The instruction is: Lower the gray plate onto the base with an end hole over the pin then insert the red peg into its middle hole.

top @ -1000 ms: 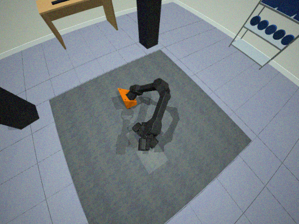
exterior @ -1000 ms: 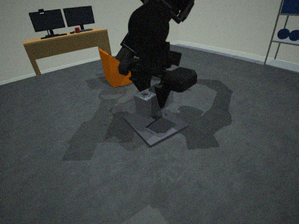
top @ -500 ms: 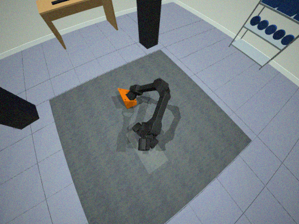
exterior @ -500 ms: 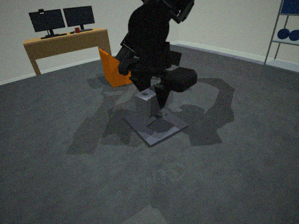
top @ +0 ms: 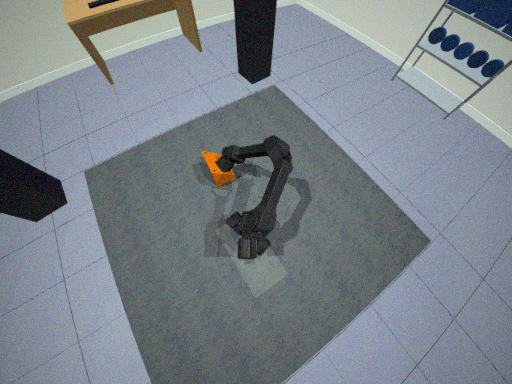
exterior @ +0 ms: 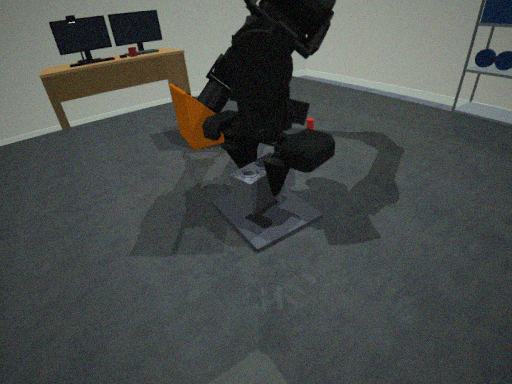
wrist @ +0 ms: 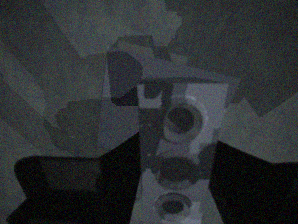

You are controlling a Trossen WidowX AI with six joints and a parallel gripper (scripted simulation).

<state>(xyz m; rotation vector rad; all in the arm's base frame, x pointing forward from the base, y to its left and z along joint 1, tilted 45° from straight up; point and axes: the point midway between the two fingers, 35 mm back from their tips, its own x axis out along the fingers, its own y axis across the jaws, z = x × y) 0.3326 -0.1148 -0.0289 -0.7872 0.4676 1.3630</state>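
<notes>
The flat square base lies 40 mm below my gripper tip, 20 mm to the left of it and 10 mm behind it. Round my gripper tip: gray plate 30 mm above; red peg 200 mm to the left, 90 mm behind.
</notes>
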